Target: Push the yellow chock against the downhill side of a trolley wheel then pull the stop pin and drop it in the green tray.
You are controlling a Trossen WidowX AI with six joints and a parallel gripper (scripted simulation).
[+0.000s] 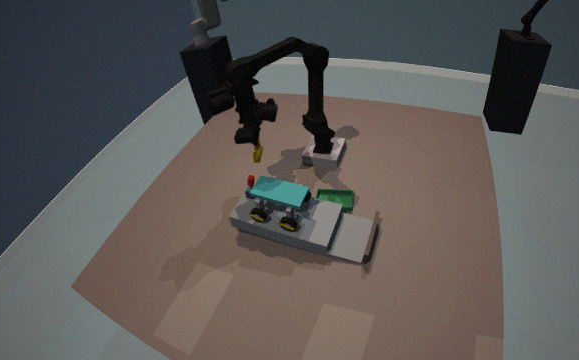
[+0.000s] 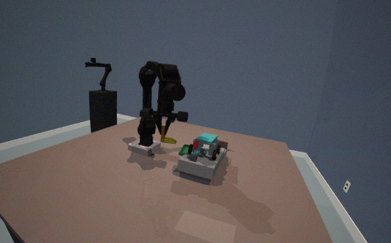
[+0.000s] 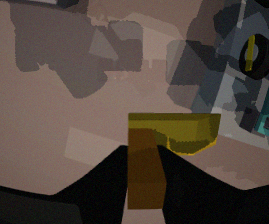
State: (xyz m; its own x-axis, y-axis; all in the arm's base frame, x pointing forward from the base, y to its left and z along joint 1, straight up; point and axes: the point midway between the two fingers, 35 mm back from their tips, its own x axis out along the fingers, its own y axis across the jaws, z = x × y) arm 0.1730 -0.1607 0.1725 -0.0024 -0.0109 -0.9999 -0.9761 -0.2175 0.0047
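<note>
Now: gripper tip 20 mm short of the yellow chock, 10 mm to the right of it and 10 mm above it. The rest, counted from my gripper tip: green tray 50 mm ahead, 240 mm to the left, 180 mm below; teal trolley 160 mm ahead, 120 mm to the left, 60 mm below; red-headed stop pin 140 mm ahead, 20 mm to the left, 50 mm below.
</note>
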